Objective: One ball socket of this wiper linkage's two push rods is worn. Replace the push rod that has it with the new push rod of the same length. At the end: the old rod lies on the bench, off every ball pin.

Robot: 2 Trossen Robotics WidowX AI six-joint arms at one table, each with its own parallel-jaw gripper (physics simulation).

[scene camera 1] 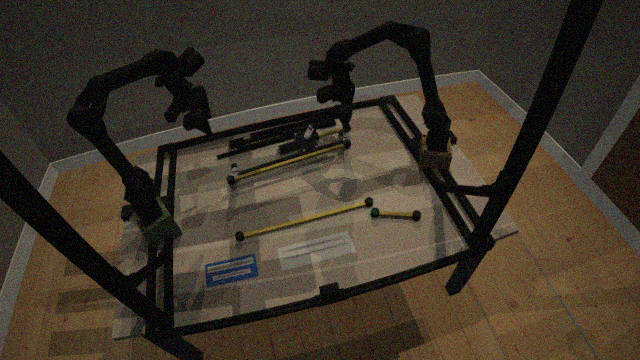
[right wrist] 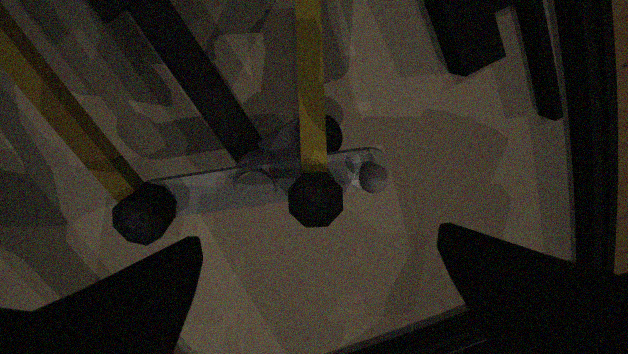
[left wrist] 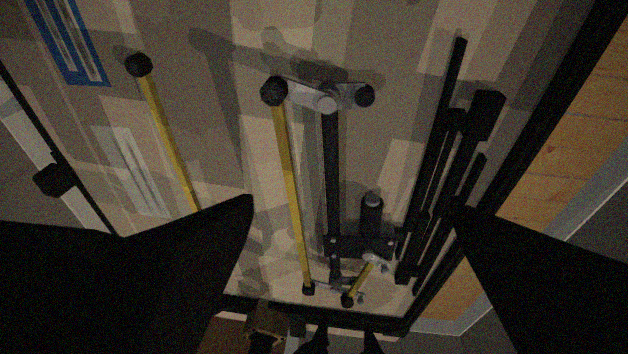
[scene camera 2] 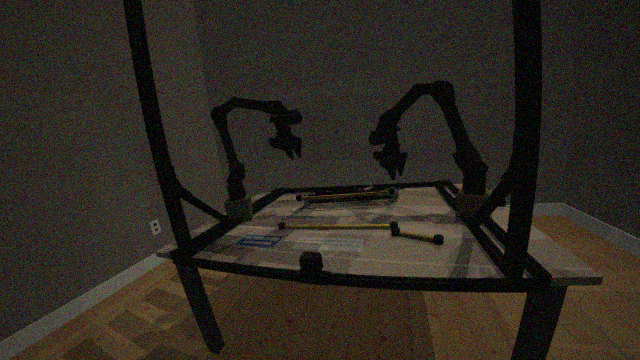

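The linkage (scene camera 1: pixel 306 142) (left wrist: pixel 331 170) lies at the bench's far side. Its long yellow push rod (scene camera 1: pixel 290 162) (scene camera 2: pixel 345 196) (left wrist: pixel 291 195) (right wrist: pixel 75 125) runs along it. Its short yellow push rod (left wrist: pixel 361 281) (right wrist: pixel 311 90) has its near black socket beside a bare grey ball pin (right wrist: pixel 373 177); its far end is out of the right wrist view. A loose long rod (scene camera 1: pixel 305 219) (scene camera 2: pixel 340 227) (left wrist: pixel 167 135) and a loose short rod (scene camera 1: pixel 396 214) (scene camera 2: pixel 417 235) lie nearer the front. Left gripper (scene camera 2: pixel 296 156) (left wrist: pixel 357 204) is open above the linkage's left side. Right gripper (scene camera 2: pixel 397 175) (right wrist: pixel 320 234) is open above its right end. Socket wear is not distinguishable.
Several black bars (left wrist: pixel 450 165) lie behind the linkage. A blue striped rectangle (scene camera 1: pixel 231 271) (left wrist: pixel 75 79) and a pale rectangle (scene camera 1: pixel 287 262) are at the bench's front. A black rail (scene camera 1: pixel 250 316) edges the bench, with a small black block (scene camera 1: pixel 329 293) (scene camera 2: pixel 311 262) (left wrist: pixel 54 180) on it.
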